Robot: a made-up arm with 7 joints. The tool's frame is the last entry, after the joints.
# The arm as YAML. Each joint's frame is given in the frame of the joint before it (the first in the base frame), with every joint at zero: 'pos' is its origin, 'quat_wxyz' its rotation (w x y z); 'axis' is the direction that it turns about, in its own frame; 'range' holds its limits. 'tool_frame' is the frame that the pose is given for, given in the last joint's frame.
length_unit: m
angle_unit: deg
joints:
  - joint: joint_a
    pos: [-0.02, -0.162, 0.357]
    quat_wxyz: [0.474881, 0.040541, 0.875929, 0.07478]
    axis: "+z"
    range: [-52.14, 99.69]
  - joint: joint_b
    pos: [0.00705, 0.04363, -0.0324]
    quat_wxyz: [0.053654, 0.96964, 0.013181, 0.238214]
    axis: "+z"
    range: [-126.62, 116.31]
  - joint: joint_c
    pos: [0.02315, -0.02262, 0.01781]
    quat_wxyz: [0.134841, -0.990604, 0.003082, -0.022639]
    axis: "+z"
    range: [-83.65, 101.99]
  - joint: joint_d
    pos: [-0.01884, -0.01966, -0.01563]
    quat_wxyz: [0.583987, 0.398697, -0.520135, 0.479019]
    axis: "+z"
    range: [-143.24, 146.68]
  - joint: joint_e
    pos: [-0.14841, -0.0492, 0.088]
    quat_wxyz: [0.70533, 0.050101, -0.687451, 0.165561]
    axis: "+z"
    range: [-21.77, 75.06]
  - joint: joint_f
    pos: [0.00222, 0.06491, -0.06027]
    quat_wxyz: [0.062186, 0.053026, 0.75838, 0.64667]
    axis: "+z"
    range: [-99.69, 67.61]
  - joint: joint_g
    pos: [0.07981, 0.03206, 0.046]
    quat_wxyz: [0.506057, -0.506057, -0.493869, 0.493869]
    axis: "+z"
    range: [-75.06, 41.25]
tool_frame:
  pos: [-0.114, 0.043, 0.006]
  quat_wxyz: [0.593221, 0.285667, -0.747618, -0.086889]
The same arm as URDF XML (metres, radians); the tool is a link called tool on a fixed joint. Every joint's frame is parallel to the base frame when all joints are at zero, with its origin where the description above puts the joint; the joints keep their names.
<robot name="arm">
<link name="base_link"/>
<link name="link1"/>
<link name="link2"/>
<link name="link3"/>
<link name="link4"/>
<link name="link5"/>
<link name="link6"/>
<link name="link7"/>
<link name="tool"/>
<joint name="joint_a" type="revolute"><parent link="base_link"/><child link="link1"/><origin xyz="-0.0200 -0.1620 0.3570"/><axis xyz="0.837988 0.092499 -0.537792"/><limit lower="-0.9100" upper="1.7399"/></joint>
<joint name="joint_b" type="revolute"><parent link="link1"/><child link="link2"/><origin xyz="-0.0310 0.0410 0.0190"/><axis xyz="-0.990919 -0.112002 0.074401"/><limit lower="-2.2099" upper="2.0300"/></joint>
<joint name="joint_c" type="revolute"><parent link="link2"/><child link="link3"/><origin xyz="-0.0220 0.0250 -0.0160"/><axis xyz="0.974095 -0.140999 -0.176799"/><limit lower="-1.4600" upper="1.7801"/></joint>
<joint name="joint_d" type="revolute"><parent link="link3"/><child link="link4"/><origin xyz="-0.0160 -0.0210 0.0170"/><axis xyz="0 -1 0"/><limit lower="-2.5000" upper="2.5600"/></joint>
<joint name="joint_e" type="revolute"><parent link="link4"/><child link="link5"/><origin xyz="-0.1540 -0.0880 -0.0270"/><axis xyz="-0.986516 -0.049801 -0.155903"/><limit lower="-0.3800" upper="1.3100"/></joint>
<joint name="joint_f" type="revolute"><parent link="link5"/><child link="link6"/><origin xyz="0.0490 0.0110 0.0730"/><axis xyz="0 0 1"/><limit lower="-1.7399" upper="1.1800"/></joint>
<joint name="joint_g" type="revolute"><parent link="link6"/><child link="link7"/><origin xyz="-0.0340 0.0790 0.0460"/><axis xyz="0 -1 0"/><limit lower="-1.3100" upper="0.7199"/></joint>
<joint name="tool_fixed" type="fixed"><parent link="link7"/><child link="tool"/><origin xyz="0.1140 -0.0060 -0.0430" rpy="-1.3217 -0.5589 -1.4133"/></joint>
</robot>

